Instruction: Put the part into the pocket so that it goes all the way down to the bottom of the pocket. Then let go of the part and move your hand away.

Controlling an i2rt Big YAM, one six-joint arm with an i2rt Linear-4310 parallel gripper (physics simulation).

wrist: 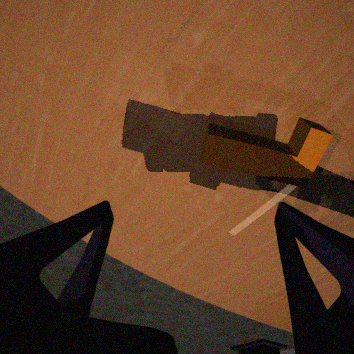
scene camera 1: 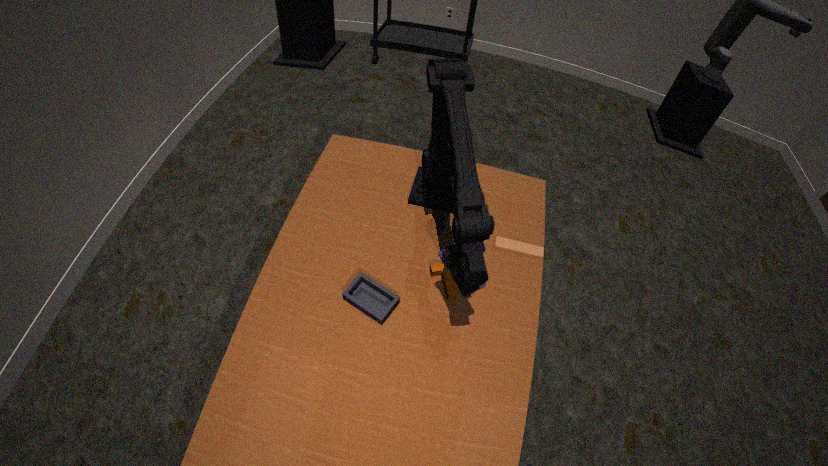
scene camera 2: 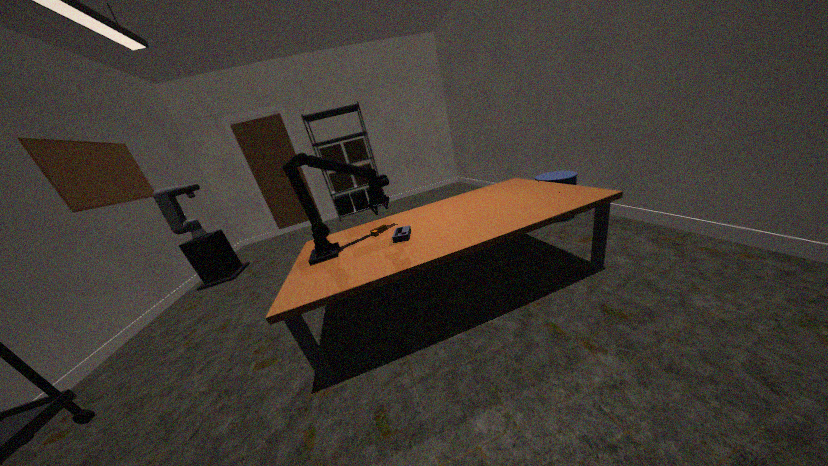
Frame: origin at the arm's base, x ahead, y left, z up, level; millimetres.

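Seen in the pictures: gripper, fingertip midpoint: (wrist: 191, 210) (scene camera 1: 458, 282) (scene camera 2: 382, 212); arm's base, origin of the base link: (scene camera 1: 435, 187) (scene camera 2: 324, 250).
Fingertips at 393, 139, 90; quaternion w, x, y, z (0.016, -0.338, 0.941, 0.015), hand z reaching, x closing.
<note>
Pixels of each thing's top centre, then the offset from my fingertips to it, as dx, dy, dz. Level surfaces: height alone.
- orange part, middle of its top: (wrist: 266, 148) (scene camera 1: 444, 279) (scene camera 2: 379, 228) -48, -37, -89
- grey block with the rectangular pocket, middle of its top: (scene camera 1: 370, 295) (scene camera 2: 401, 230) +65, -226, -82
- wooden table, its level: dz -119
The orange part (scene camera 1: 436, 269) (scene camera 2: 375, 232) (wrist: 250, 152) lies on the table outside the pocket, partly in shadow. In the wrist view it is a long block with a short bright arm at its right end. The grey block with the rectangular pocket (scene camera 1: 383, 316) (scene camera 2: 399, 238) sits apart from it, to its left in scene camera 1; the pocket does not show in the wrist view. My gripper (scene camera 1: 462, 270) (scene camera 2: 379, 209) (wrist: 191, 210) is open and empty, raised above the table near the part. My arm hides some of the part in scene camera 1.
The wooden table (scene camera 1: 324, 358) (scene camera 2: 492, 211) carries my arm's base (scene camera 2: 323, 253) at one end. A pale strip (scene camera 1: 519, 246) (wrist: 262, 210) lies near the table's right edge in scene camera 1. A second arm on a pedestal (scene camera 1: 692, 107) (scene camera 2: 213, 257) and a cart (scene camera 1: 421, 38) stand off the table.
</note>
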